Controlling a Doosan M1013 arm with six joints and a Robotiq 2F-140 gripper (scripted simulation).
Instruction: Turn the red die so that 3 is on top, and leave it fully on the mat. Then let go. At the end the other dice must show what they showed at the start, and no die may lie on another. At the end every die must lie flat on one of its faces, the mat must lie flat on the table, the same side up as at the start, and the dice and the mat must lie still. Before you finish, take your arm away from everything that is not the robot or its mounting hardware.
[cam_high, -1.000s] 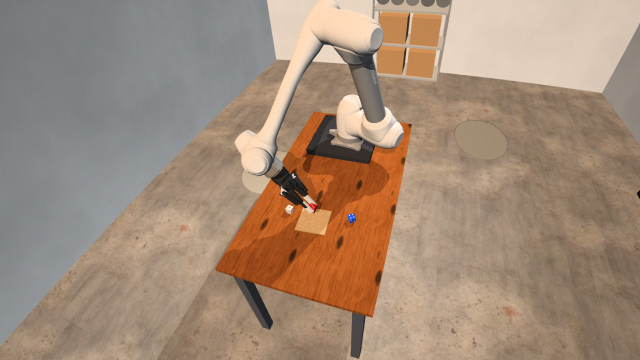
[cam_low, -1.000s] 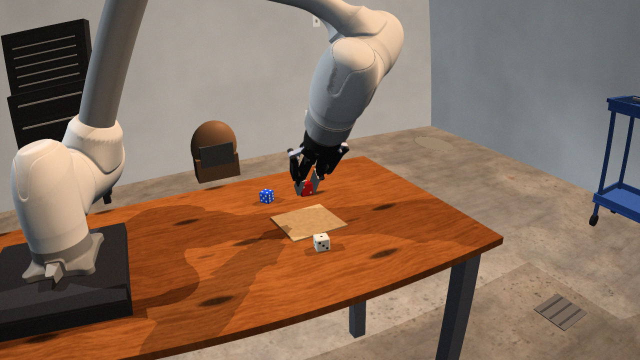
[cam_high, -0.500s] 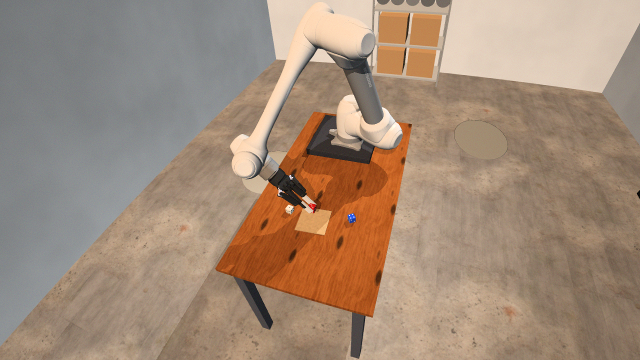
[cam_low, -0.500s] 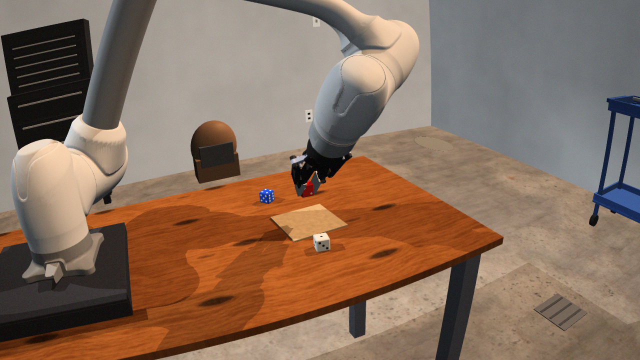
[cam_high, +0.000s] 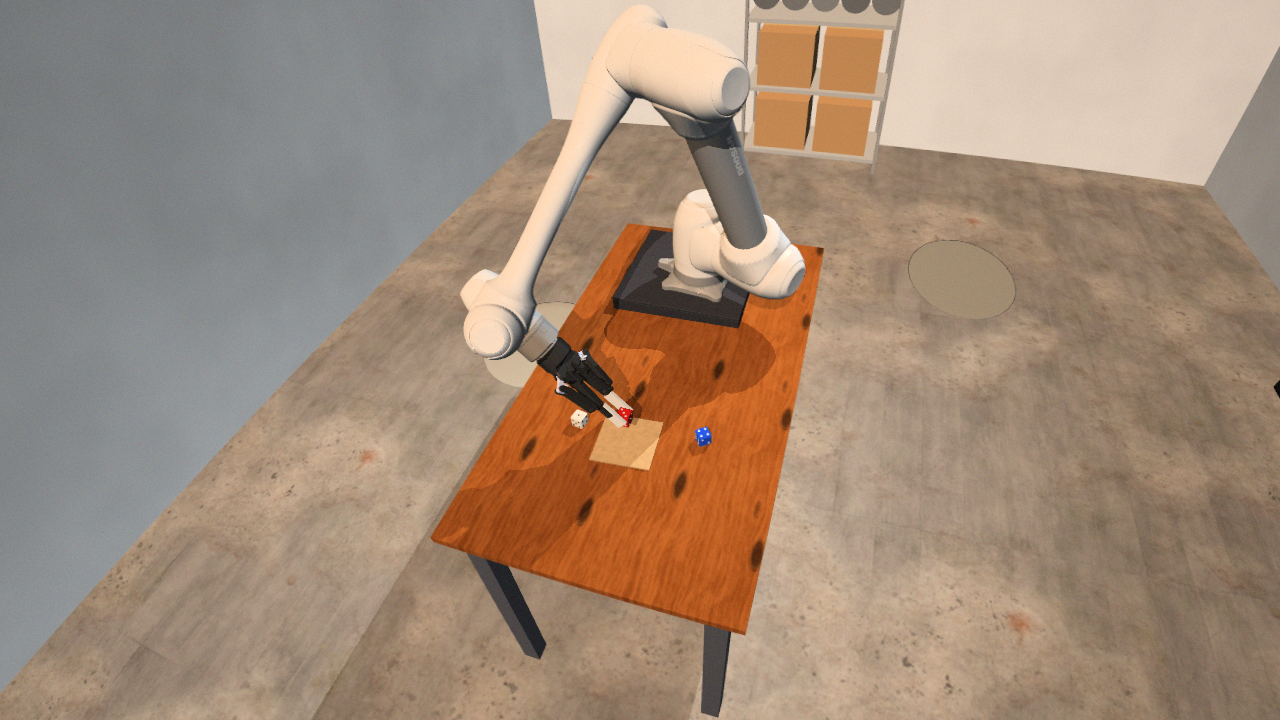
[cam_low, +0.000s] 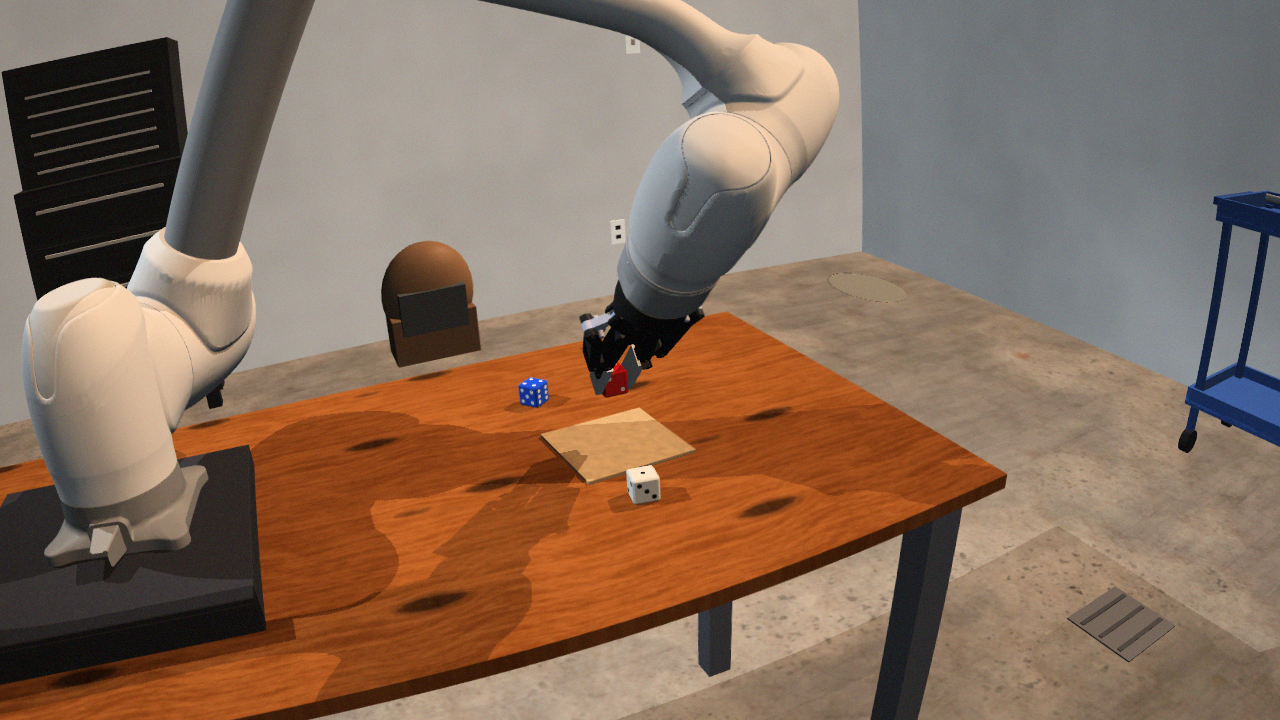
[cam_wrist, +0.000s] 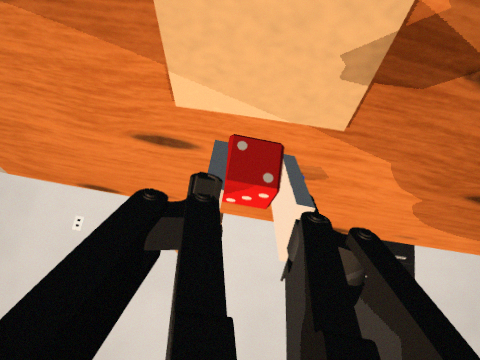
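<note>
Right now my hand is 10 cm above the tan mat and 2 cm to the right of it. Also, from my hand: red die: 2 cm to the left, 2 cm below; white die: 11 cm to the right, 9 cm below, 1 cm behind; blue die: 18 cm to the left, 9 cm below, 7 cm behind.
</note>
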